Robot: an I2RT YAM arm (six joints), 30 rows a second.
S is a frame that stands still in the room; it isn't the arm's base.
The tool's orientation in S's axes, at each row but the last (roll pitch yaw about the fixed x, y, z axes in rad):
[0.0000, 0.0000, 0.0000]
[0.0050, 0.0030, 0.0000]
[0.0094, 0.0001, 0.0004]
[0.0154, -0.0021, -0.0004]
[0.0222, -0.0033, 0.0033]
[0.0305, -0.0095, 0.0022]
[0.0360, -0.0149, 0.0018]
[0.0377, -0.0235, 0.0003]
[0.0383, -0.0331, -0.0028]
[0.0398, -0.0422, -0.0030]
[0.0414, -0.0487, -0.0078]
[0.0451, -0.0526, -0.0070]
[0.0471, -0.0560, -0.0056]
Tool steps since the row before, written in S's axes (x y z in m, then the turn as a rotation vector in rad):
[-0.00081, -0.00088, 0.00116, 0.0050, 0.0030, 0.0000]
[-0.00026, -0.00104, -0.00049, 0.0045, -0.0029, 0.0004]
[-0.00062, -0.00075, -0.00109, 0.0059, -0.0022, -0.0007]
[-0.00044, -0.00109, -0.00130, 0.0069, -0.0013, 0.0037]
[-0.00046, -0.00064, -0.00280, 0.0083, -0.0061, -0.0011]
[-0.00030, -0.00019, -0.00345, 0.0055, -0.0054, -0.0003]
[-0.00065, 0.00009, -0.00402, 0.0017, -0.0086, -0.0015]
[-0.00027, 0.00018, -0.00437, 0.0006, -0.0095, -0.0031]
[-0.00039, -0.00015, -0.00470, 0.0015, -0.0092, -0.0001]
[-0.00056, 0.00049, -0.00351, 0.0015, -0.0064, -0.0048]
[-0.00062, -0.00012, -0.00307, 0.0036, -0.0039, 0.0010]
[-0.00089, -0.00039, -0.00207, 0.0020, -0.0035, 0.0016]
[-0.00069, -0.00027, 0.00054, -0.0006, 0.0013, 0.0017]
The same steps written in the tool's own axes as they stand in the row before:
[-0.00081, -0.00088, 0.00116, 0.0050, 0.0030, 0.0000]
[-0.00026, -0.00104, -0.00049, 0.0045, -0.0029, 0.0004]
[-0.00062, -0.00076, -0.00108, 0.0059, -0.0022, -0.0007]
[-0.00044, -0.00111, -0.00128, 0.0069, -0.0012, 0.0037]
[-0.00047, -0.00070, -0.00278, 0.0083, -0.0062, -0.0010]
[-0.00033, -0.00029, -0.00344, 0.0055, -0.0054, -0.0002]
[-0.00071, -0.00005, -0.00401, 0.0017, -0.0087, -0.0012]
[-0.00037, 0.00002, -0.00437, 0.0005, -0.0096, -0.0028]
[-0.00054, -0.00033, -0.00468, 0.0015, -0.0092, 0.0002]
[-0.00071, 0.00035, -0.00350, 0.0013, -0.0066, -0.0046]
[-0.00077, -0.00025, -0.00303, 0.0037, -0.0038, 0.0010]
[-0.00099, -0.00049, -0.00200, 0.0021, -0.0034, 0.0016]
[-0.00066, -0.00025, 0.00059, -0.0005, 0.0014, 0.0017]

